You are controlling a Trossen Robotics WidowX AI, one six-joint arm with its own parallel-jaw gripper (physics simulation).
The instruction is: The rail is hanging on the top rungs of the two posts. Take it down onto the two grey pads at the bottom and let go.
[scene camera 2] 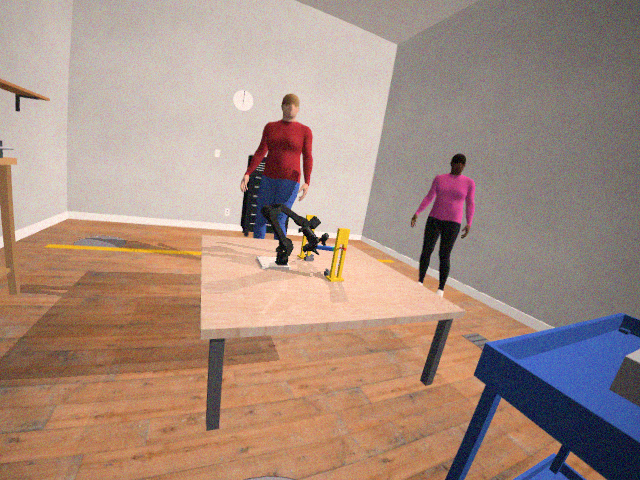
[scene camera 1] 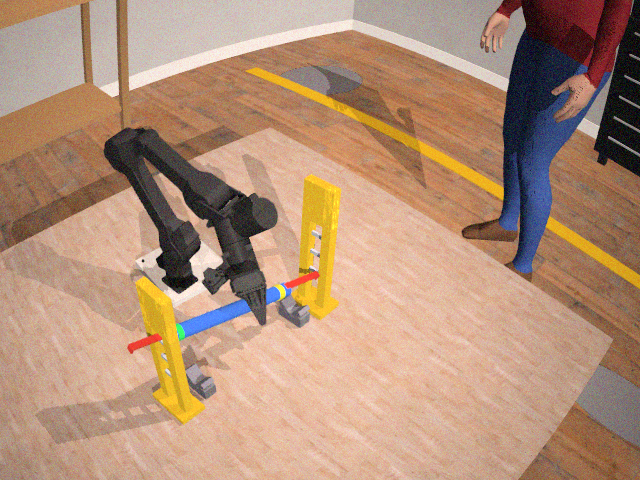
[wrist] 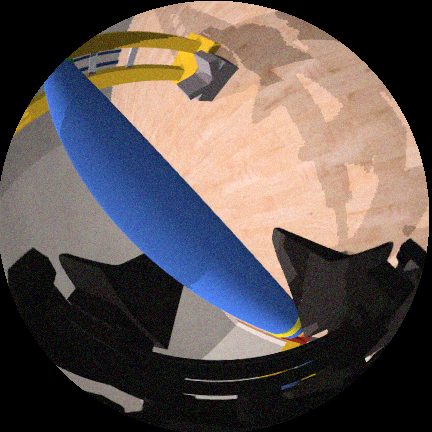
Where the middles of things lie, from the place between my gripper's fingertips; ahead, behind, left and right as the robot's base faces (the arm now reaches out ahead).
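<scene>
You'd find the blue rail (wrist: 149, 201) 50 mm above my hand, 50 mm to the right of it and 30 mm behind it.
</scene>
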